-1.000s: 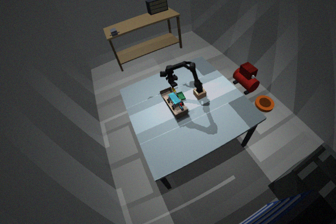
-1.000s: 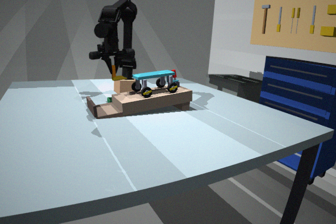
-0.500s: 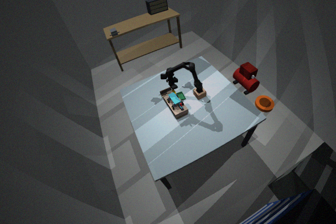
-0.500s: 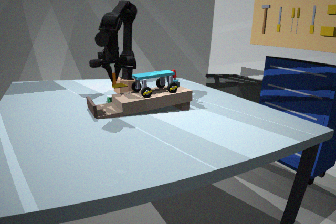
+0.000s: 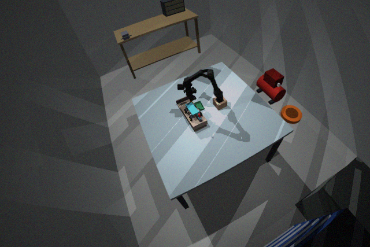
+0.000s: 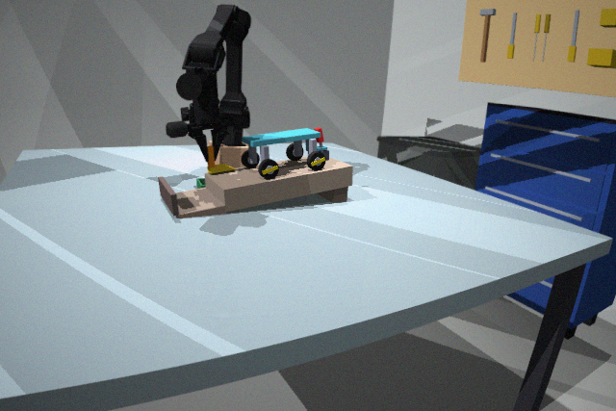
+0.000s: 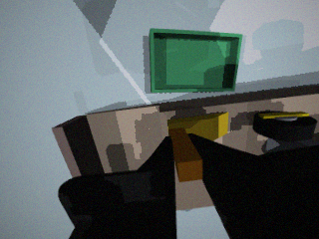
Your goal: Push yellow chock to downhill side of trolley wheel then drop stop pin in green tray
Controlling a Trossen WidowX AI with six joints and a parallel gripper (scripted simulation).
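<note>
My gripper tip is 270 mm to the right of the red-headed stop pin, 60 mm short of it and 50 mm below it. Also, from my gripper tip: green tray: 100 mm below, 60 mm behind, 50 mm to the left; yellow chock: 20 mm to the left, 10 mm below; dark stop wall: 120 mm to the right, 60 mm below, 50 mm ahead.
</note>
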